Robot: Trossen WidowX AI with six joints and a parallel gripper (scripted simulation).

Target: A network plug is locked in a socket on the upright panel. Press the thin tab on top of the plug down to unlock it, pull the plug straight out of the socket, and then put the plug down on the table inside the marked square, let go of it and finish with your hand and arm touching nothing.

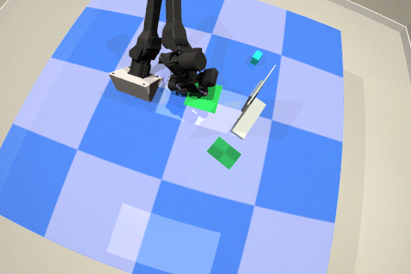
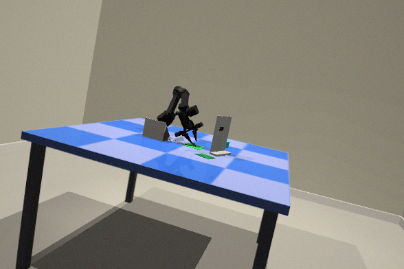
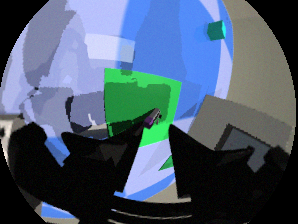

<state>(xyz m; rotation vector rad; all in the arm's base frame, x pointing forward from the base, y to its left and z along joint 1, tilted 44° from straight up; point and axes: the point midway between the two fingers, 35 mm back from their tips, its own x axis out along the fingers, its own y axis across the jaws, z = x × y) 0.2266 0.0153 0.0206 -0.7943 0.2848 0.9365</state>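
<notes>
Right now the network plug is 1 cm below my gripper tip and 1 cm ahead of it. Also, from my gripper tip: upright panel: 17 cm ahead, 8 cm above, 3 cm to the right; cyan cube: 24 cm to the left, 15 cm ahead, 1 cm below; green square: 3 cm below.
</notes>
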